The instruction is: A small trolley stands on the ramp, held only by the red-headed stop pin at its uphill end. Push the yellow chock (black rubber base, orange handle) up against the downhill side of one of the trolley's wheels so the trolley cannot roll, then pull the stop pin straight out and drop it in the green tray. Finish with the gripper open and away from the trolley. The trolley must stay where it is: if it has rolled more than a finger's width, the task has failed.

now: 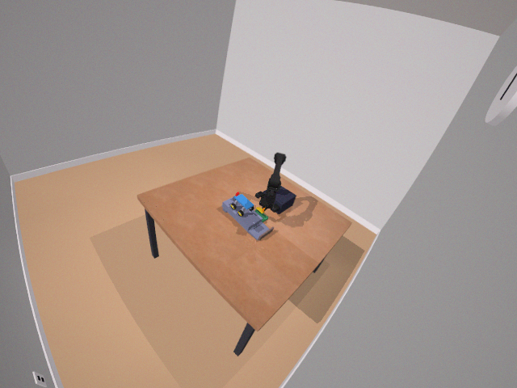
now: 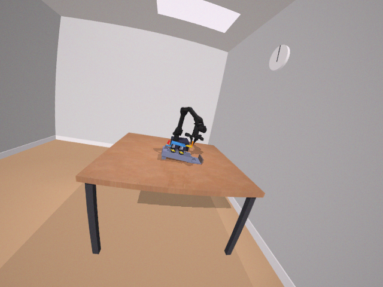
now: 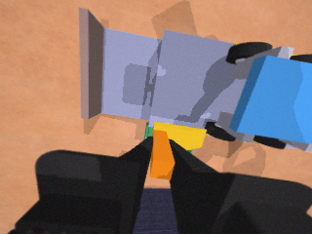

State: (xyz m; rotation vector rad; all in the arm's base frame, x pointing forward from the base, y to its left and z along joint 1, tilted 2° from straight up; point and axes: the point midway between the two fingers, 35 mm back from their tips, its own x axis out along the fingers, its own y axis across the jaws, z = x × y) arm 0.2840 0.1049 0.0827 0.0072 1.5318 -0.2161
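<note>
The red-headed stop pin is 24 cm to the right of my gripper tip and 2 cm below it. Round my gripper tip: blue trolley 15 cm to the right, 4 cm below, 3 cm ahead; green tray 15 cm below, 7 cm behind, 5 cm to the right; yellow chock 2 cm to the right, 1 cm below.
</note>
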